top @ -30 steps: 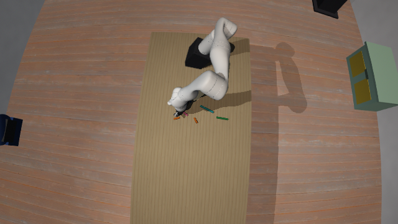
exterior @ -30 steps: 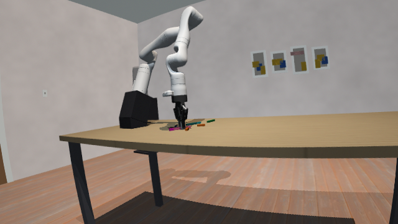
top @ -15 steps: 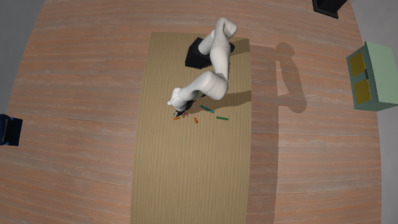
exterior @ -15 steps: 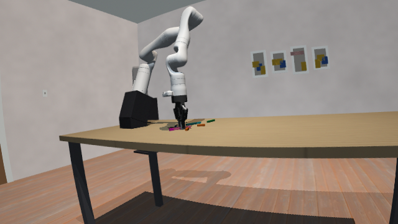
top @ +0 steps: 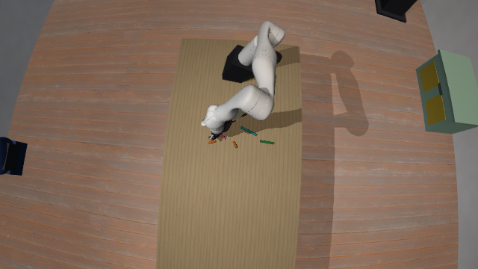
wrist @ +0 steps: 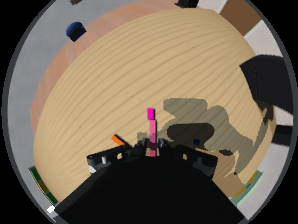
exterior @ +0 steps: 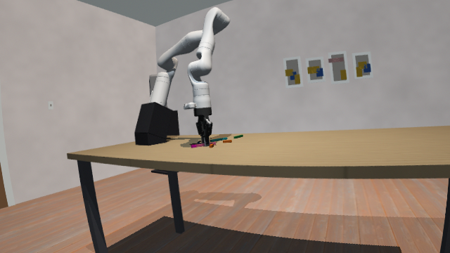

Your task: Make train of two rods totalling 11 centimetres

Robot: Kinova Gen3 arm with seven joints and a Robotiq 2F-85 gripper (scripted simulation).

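Now: the pink rod 2 cm below my hand. From my hand the other things lie so: magenta rod: 2 cm behind, 5 cm to the right, 2 cm below; then turquoise rod: 4 cm behind, 16 cm to the left, 2 cm below; then blue rod: 8 cm behind, 4 cm to the left, 2 cm below.
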